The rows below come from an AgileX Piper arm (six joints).
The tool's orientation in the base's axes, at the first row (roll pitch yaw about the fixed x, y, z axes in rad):
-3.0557, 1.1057, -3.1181
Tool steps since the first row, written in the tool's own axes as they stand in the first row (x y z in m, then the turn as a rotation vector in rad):
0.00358, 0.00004, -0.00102, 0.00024, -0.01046, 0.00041
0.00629, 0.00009, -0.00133, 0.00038, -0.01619, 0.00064
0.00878, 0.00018, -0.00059, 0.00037, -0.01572, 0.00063
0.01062, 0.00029, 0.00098, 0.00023, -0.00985, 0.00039
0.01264, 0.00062, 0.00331, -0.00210, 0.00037, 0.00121
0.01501, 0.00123, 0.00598, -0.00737, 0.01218, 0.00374
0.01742, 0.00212, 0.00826, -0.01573, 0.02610, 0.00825
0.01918, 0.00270, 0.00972, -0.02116, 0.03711, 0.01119
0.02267, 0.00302, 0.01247, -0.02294, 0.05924, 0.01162
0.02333, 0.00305, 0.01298, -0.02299, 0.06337, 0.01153
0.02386, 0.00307, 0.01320, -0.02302, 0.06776, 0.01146
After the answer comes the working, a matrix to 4 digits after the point.
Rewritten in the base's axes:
-0.00251, 0.00007, -0.00275, -0.00030, -0.01047, 0.00000
-0.00400, 0.00011, -0.00503, -0.00046, -0.01620, 0.00000
-0.00445, 0.00013, -0.00759, -0.00044, -0.01573, -0.00001
-0.00387, 0.00011, -0.00994, -0.00028, -0.00986, 0.00000
-0.00268, 0.00027, -0.01280, 0.00204, 0.00031, 0.00132
-0.00133, 0.00068, -0.01614, 0.00729, 0.01199, 0.00445
-0.00033, 0.00140, -0.01934, 0.01580, 0.02567, 0.00937
0.00022, 0.00186, -0.02159, 0.02145, 0.03653, 0.01248
0.00112, 0.00197, -0.02595, 0.02381, 0.05860, 0.01303
0.00128, 0.00196, -0.02677, 0.02397, 0.06273, 0.01296
0.00124, 0.00196, -0.02734, 0.02416, 0.06711, 0.01285

The tool's axes in the first row as the columns of a matrix, in the base's axes (rounded; the answer above uses it unrounded):
-0.4484, 0.0532, 0.8923
-0.0105, 0.9978, -0.0648
-0.8938, -0.0385, -0.4469

